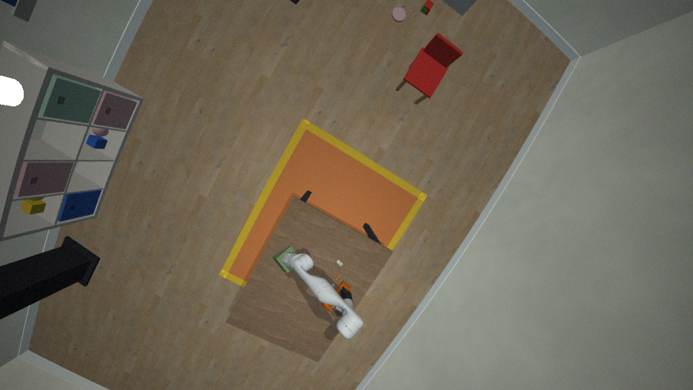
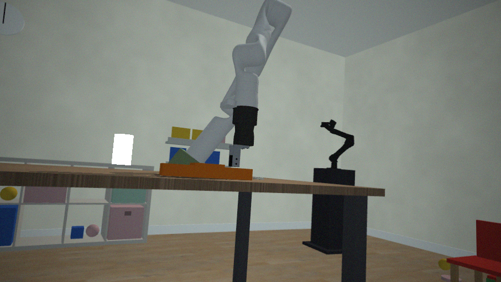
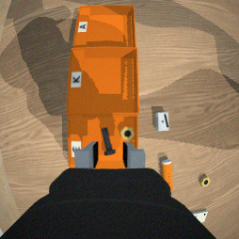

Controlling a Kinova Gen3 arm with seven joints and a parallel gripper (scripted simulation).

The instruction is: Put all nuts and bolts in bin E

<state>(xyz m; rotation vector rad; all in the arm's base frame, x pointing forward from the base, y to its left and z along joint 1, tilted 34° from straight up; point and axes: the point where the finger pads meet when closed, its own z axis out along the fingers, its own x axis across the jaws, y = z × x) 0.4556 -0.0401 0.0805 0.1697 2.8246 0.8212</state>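
My gripper is now 4 cm above the dark bolt. From my hand the other things lie so: orange marker 8 cm behind, 5 cm to the left, 5 cm below; orange bin 8 cm to the right, 3 cm below; white sharpener-like piece 7 cm behind, 4 cm below, 3 cm to the right.
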